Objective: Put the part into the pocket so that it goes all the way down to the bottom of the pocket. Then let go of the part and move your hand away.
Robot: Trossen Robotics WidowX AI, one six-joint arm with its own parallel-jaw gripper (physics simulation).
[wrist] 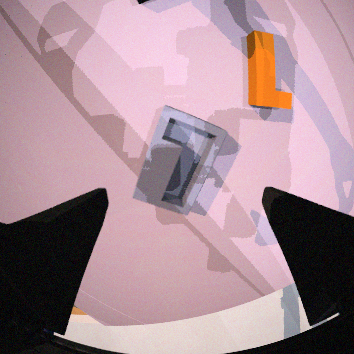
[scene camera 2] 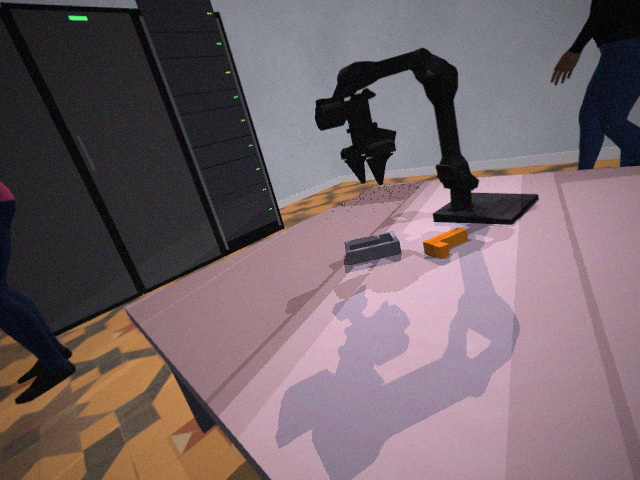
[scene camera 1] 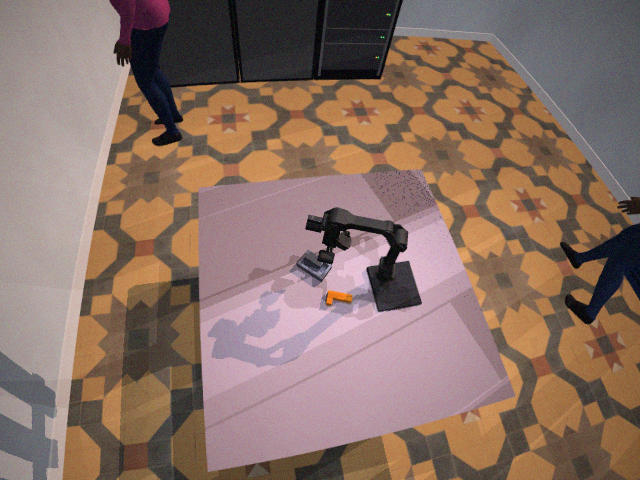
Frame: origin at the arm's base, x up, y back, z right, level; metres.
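Seen in the pictures: gripper, fingertip midpoint: [wrist: 186,195] [scene camera 2: 371,184] [scene camera 1: 326,251]; arm's base, origin of the base link: [scene camera 2: 461,207] [scene camera 1: 384,275].
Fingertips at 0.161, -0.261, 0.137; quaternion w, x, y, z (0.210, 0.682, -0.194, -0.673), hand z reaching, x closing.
Observation:
Offsets run from my fingertips to a thing's middle, as dx, dy, dz. "*": to the spot under its first point. Level surfaces: height alone.
The orange L-shaped part @(-0.169, +0.013, -0.172) [scene camera 1: 341,297] [scene camera 2: 445,242] [wrist: 261,75] lies flat on the pink table top, apart from the grey block. In the wrist view its long arm runs up and down and its short foot points right at the lower end. The grey block @(-0.166, -0.031, +0.022) [scene camera 1: 304,267] [scene camera 2: 373,253] [wrist: 154,172] stands on the table. The L-shaped pocket @(* -0.179, -0.049, +0.013) [wrist: 187,165] in its top is empty, its short leg toward the upper left in the wrist view. My gripper [scene camera 2: 372,182] [wrist: 186,195] is open and empty, high above the table, with the block below and between its fingers in the wrist view.
The arm's black base plate [scene camera 1: 394,287] [scene camera 2: 488,206] stands on the pink table top @(dx -0.184) [scene camera 1: 361,382] [scene camera 2: 558,310], near the part. Shadows of the arm fall across the table. Dark cabinets [scene camera 1: 276,38] [scene camera 2: 98,129] and people stand beyond the table.

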